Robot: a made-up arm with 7 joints. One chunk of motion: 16 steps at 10 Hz.
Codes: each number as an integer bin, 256 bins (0 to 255) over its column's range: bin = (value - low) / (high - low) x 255, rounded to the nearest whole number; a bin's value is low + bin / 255 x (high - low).
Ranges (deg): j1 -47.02..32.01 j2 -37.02..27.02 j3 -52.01..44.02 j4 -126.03..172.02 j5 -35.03..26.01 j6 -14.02..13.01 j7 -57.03..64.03
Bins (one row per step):
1: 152 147 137 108 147 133 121
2: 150 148 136 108 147 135 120
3: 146 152 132 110 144 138 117
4: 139 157 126 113 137 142 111
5: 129 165 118 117 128 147 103
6: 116 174 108 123 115 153 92
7: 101 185 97 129 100 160 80
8: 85 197 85 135 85 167 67
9: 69 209 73 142 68 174 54
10: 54 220 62 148 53 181 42
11: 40 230 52 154 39 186 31
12: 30 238 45 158 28 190 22
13: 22 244 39 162 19 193 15
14: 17 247 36 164 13 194 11
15: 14 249 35 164 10 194 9
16: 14 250 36 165 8 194 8
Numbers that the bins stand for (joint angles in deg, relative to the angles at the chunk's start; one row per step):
1: 0.09 -0.10 -0.42 0.20 0.16 0.08 0.41
2: -0.53 0.15 -0.79 0.20 0.16 0.29 -0.06
3: -1.77 1.15 -2.30 2.54 -0.56 0.61 -1.48
4: -3.94 2.41 -4.56 6.05 -2.24 1.03 -4.33
5: -7.04 4.42 -7.57 10.72 -4.39 1.56 -8.13
6: -11.07 6.68 -11.34 17.74 -7.50 2.20 -13.35
7: -15.72 9.44 -15.48 24.75 -11.09 2.94 -19.05
8: -20.68 12.45 -20.00 31.76 -14.68 3.68 -25.22
9: -25.64 15.47 -24.52 39.94 -18.75 4.42 -31.39
10: -30.28 18.23 -28.66 46.96 -22.34 5.17 -37.09
11: -34.62 20.74 -32.43 53.97 -25.69 5.70 -42.31
12: -37.72 22.75 -35.06 58.64 -28.33 6.12 -46.59
13: -40.20 24.26 -37.32 63.32 -30.48 6.44 -49.91
14: -41.75 25.01 -38.45 65.66 -31.92 6.54 -51.81
15: -42.68 25.51 -38.83 65.66 -32.64 6.54 -52.76
16: -42.68 25.76 -38.45 66.83 -33.12 6.54 -53.23

